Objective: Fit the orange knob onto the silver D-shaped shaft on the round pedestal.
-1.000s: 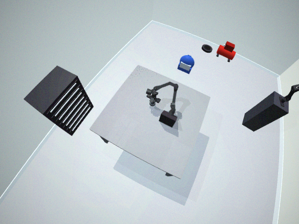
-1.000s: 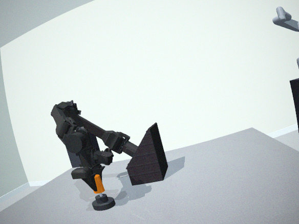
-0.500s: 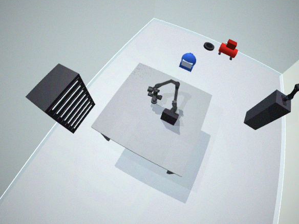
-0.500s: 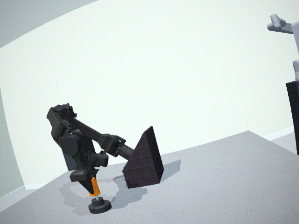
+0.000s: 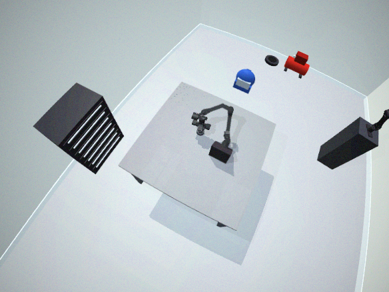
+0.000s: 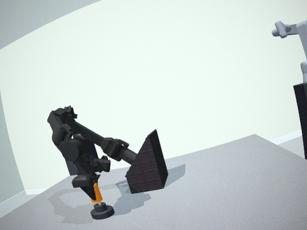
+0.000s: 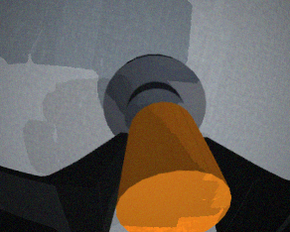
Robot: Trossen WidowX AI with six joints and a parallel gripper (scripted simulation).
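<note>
The orange knob is 3 cm above my gripper tip. Also, from my gripper tip: dark round pedestal 4 cm below.
</note>
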